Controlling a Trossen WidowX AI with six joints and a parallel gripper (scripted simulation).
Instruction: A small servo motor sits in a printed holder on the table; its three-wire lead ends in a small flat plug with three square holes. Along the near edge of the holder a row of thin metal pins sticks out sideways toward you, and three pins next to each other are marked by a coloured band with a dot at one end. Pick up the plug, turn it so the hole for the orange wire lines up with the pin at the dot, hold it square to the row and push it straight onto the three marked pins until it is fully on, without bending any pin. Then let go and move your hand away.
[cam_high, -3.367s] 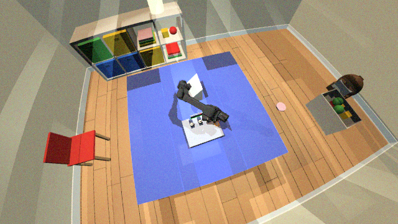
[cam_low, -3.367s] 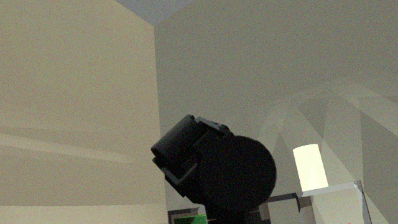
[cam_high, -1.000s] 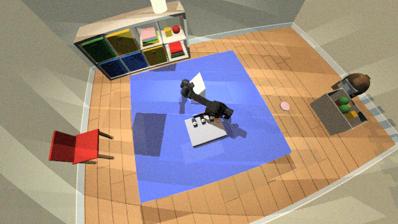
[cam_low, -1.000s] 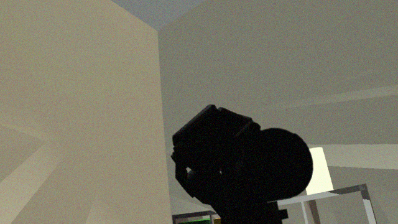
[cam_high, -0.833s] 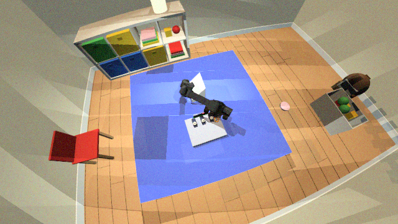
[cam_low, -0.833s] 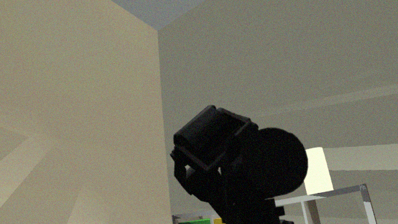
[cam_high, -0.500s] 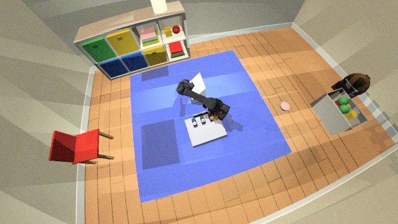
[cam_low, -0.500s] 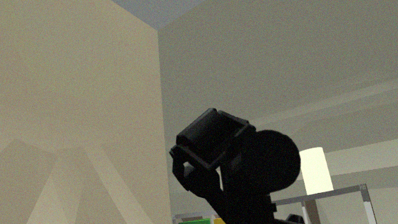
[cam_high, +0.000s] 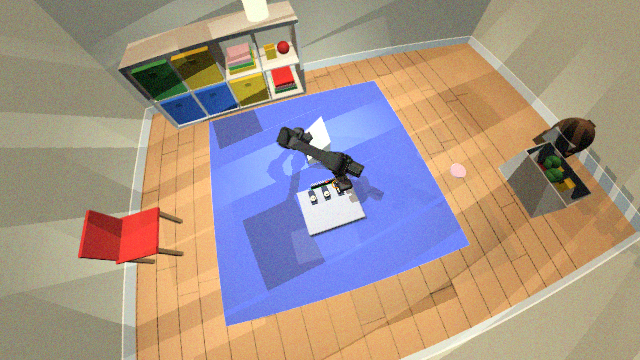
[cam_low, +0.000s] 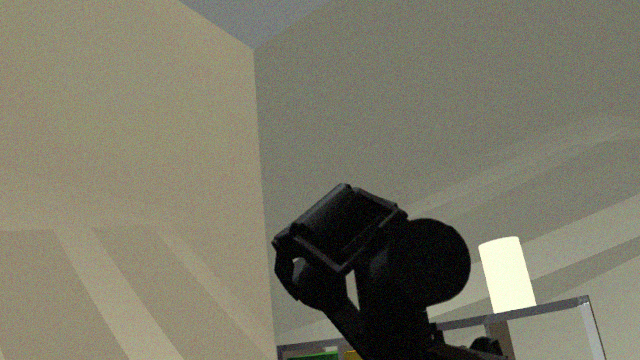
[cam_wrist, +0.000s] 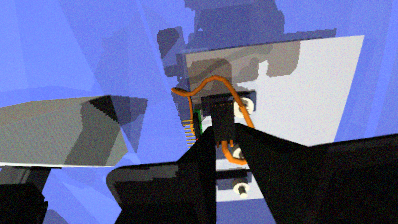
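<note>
My gripper tip is now 3 cm past the red band, 5 cm to the left of it and 5 cm above it. The rest, counted from my gripper tip: grey holder (12 cm ahead, 8 cm to the right, 10 cm below).
</note>
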